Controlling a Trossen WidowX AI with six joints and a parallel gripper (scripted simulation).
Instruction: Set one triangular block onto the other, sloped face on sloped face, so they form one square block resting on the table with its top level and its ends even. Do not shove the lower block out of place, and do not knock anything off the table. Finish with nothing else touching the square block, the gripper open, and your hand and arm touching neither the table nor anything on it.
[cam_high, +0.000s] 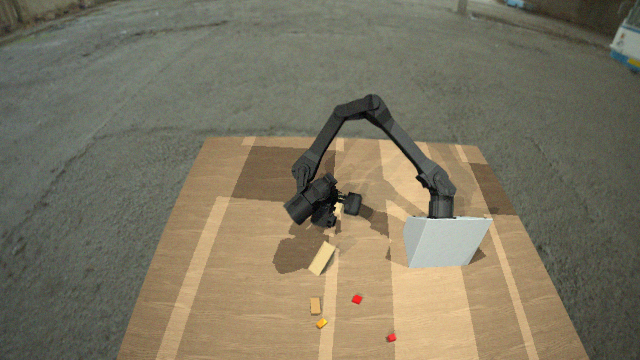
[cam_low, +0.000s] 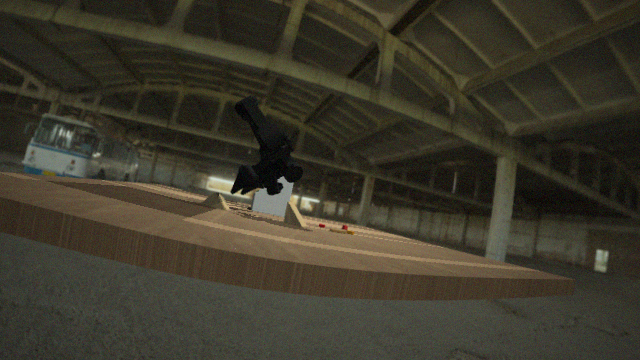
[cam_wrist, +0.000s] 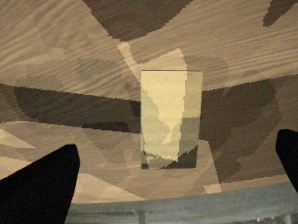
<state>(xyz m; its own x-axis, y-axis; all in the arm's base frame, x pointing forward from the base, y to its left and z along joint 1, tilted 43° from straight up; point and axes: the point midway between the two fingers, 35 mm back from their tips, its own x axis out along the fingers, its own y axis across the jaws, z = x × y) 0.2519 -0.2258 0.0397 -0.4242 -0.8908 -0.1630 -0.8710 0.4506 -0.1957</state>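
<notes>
Right now the tan triangular block is 60 mm to the right of my gripper tip, 30 mm below it and 30 mm behind it. Also, from my gripper tip: small tan block 330 mm to the left, 100 mm ahead, 50 mm below; orange cube 390 mm to the left, 90 mm ahead, 50 mm below.
</notes>
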